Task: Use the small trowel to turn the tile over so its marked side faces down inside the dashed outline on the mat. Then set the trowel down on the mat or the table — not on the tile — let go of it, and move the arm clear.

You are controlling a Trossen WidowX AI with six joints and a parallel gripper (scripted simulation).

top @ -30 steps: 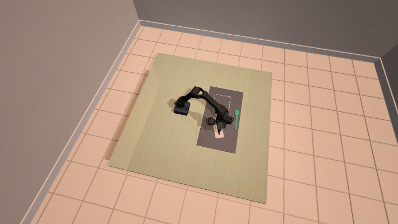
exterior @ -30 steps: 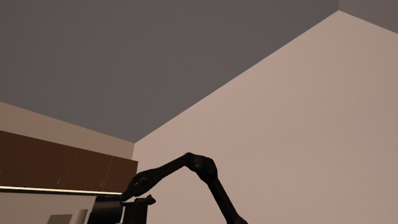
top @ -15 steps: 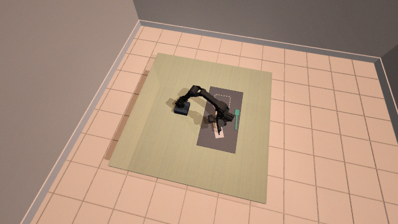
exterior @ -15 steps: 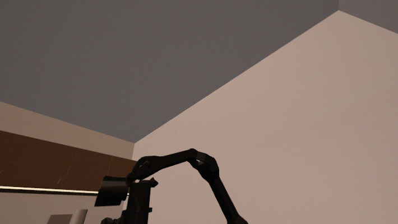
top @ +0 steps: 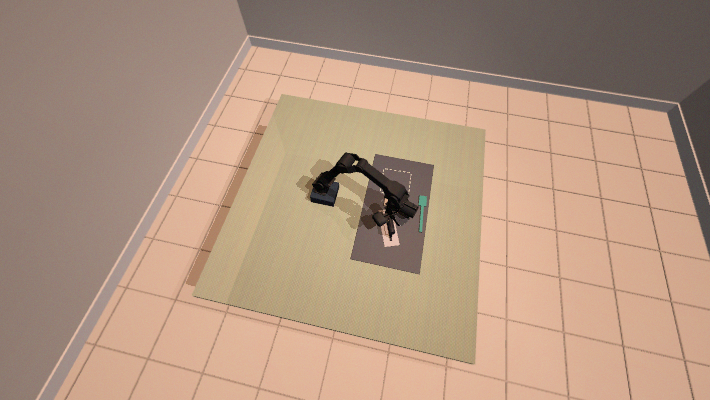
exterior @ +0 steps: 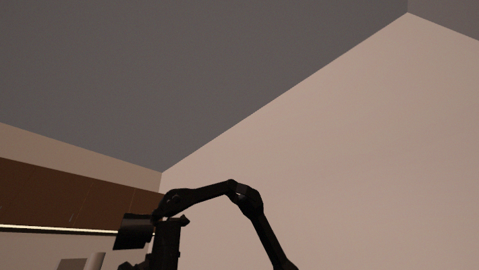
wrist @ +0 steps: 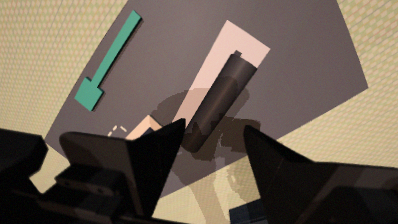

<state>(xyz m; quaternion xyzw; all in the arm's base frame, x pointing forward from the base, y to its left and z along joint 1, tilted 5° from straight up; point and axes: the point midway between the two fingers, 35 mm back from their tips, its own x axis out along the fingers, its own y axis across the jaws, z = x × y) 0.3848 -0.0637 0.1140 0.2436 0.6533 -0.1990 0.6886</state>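
Now: gripper tip 120 mm to the right of the dark mat and 130 mm above it. Round my gripper tip: tile (20 mm behind, 160 mm to the left, 100 mm below); then teal flat tool (140 mm ahead, 160 mm to the left, 110 mm below).
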